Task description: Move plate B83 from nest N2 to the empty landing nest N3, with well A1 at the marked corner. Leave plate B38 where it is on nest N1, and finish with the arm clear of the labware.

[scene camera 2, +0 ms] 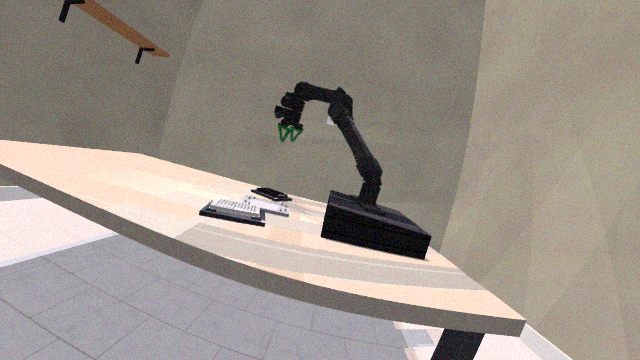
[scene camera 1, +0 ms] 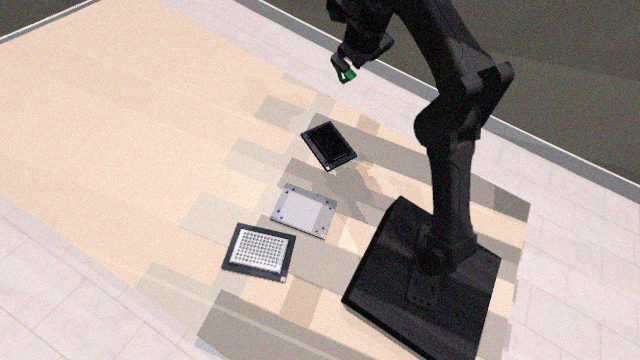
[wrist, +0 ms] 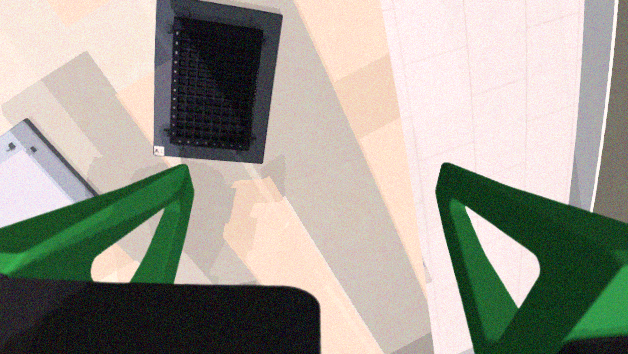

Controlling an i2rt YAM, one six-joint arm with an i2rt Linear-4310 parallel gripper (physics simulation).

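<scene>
A black well plate [scene camera 1: 330,141] [scene camera 2: 271,193] [wrist: 217,82] sits on a dark nest [scene camera 1: 342,161] [wrist: 167,100], whose A1 tag [wrist: 158,150] is at the lower left in the wrist view. A white well plate [scene camera 1: 259,250] [scene camera 2: 235,206] sits on another dark nest [scene camera 1: 250,271] [scene camera 2: 225,217]. The pale grey nest [scene camera 1: 327,220] [wrist: 20,185] between them is empty. No plate or nest numbers are readable. My gripper [scene camera 1: 346,80] [scene camera 2: 288,140] [wrist: 314,177] is open and empty, high above the table. In the wrist view, the black plate lies ahead of the left fingertip, off the finger gap's centre.
The black arm base [scene camera 1: 385,295] [scene camera 2: 375,227] stands on the wooden table [scene camera 1: 125,125] [scene camera 2: 125,190], close to the nests. The table's edge lies beyond the black plate in scene camera 1. A wall shelf [scene camera 2: 120,27] hangs at the upper left in scene camera 2.
</scene>
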